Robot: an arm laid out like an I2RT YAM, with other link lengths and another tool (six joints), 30 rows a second.
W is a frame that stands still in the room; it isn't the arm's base.
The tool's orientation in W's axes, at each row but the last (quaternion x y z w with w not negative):
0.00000, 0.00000, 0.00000, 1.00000
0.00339, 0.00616, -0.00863, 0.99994
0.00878, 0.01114, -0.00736, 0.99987
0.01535, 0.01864, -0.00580, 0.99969
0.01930, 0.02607, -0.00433, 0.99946
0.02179, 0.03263, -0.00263, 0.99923
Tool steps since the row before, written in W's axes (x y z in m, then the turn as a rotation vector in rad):
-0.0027, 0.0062, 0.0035, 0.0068, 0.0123, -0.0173
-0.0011, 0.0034, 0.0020, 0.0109, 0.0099, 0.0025
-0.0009, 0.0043, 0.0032, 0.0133, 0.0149, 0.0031
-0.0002, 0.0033, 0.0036, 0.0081, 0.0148, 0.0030
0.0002, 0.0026, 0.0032, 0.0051, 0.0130, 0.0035
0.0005, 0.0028, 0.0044, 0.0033, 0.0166, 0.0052
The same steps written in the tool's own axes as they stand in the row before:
-0.0027, 0.0062, 0.0035, 0.0068, 0.0123, -0.0173
-0.0012, 0.0034, 0.0020, 0.0107, 0.0101, 0.0026
-0.0010, 0.0043, 0.0031, 0.0130, 0.0151, 0.0031
-0.0004, 0.0034, 0.0035, 0.0078, 0.0150, 0.0028
0.0000, 0.0027, 0.0031, 0.0048, 0.0132, 0.0033
0.0002, 0.0030, 0.0043, 0.0029, 0.0168, 0.0047

